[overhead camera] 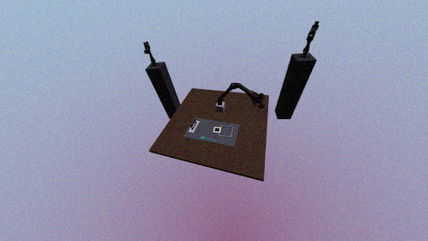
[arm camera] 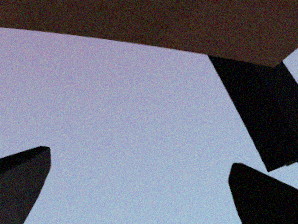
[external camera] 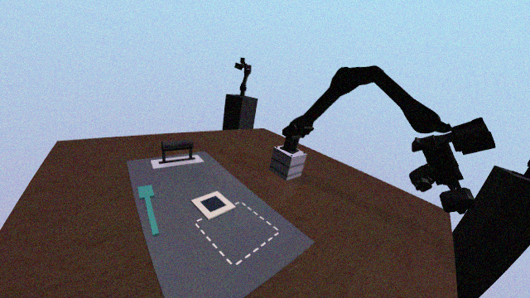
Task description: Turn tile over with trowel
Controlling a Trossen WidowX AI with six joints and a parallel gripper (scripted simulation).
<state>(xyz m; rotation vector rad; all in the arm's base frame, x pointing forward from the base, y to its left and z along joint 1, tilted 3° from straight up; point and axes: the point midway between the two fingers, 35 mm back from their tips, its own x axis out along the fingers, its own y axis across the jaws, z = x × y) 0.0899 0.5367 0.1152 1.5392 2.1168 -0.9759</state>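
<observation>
The teal trowel is 44 cm ahead of my gripper tip, 70 cm to the right of it and 17 cm below it. The rest, counted from my gripper tip: tile (30 cm ahead, 58 cm to the right, 17 cm below); grey mat (31 cm ahead, 65 cm to the right, 19 cm below).
</observation>
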